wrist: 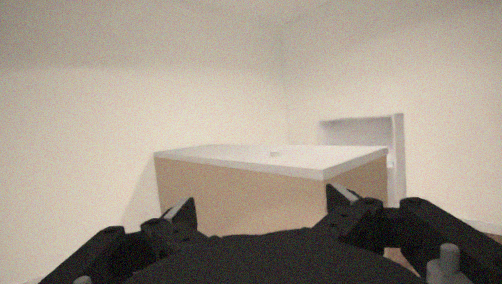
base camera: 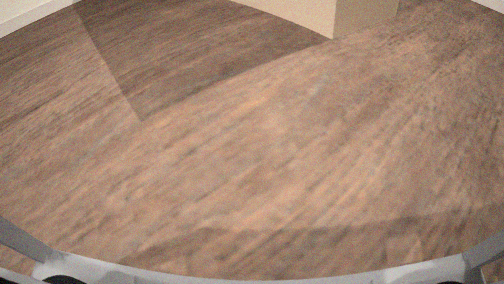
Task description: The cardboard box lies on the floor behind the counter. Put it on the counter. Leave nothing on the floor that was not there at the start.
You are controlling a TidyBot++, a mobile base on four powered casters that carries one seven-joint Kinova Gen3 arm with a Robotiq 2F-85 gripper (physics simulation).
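Places are measured from the arm's base along level axes (x ahead, y left, z up), in millimetres.
Pixels of known places: gripper, fingertip midpoint: (wrist: 260,205).
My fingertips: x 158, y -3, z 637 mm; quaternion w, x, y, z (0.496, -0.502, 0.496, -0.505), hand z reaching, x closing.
Behind a point stands the place of what it marks.
The counter (wrist: 240,192) @(y 102, x 1186, z 353 mm) (base camera: 285,11) @(y -89, x 967, z -366 mm) shows a tan body in both views, and in the wrist view it has a white top. My gripper (wrist: 260,205) @(y -3, x 158, z 637 mm) is open, with nothing between its fingers. In the wrist view its two dark fingers stand apart in front of the counter's long tan side; the counter is some way beyond them. The cardboard box does not show in either view. The floor behind the counter is hidden by the counter's body.
A small pale feature (wrist: 275,153) @(y -91, x 1221, z 529 mm) shows on the counter top, too blurred to name. A white frame (wrist: 399,172) @(y -1301, x 2170, z 118 mm) stands at the right wall behind the counter. Plain walls (wrist: 220,105) @(y 372, x 2748, z 927 mm) meet in a corner behind it. Wood floor (base camera: 260,150) @(y -4, x 394, z -397 mm) lies before my base (base camera: 250,278).
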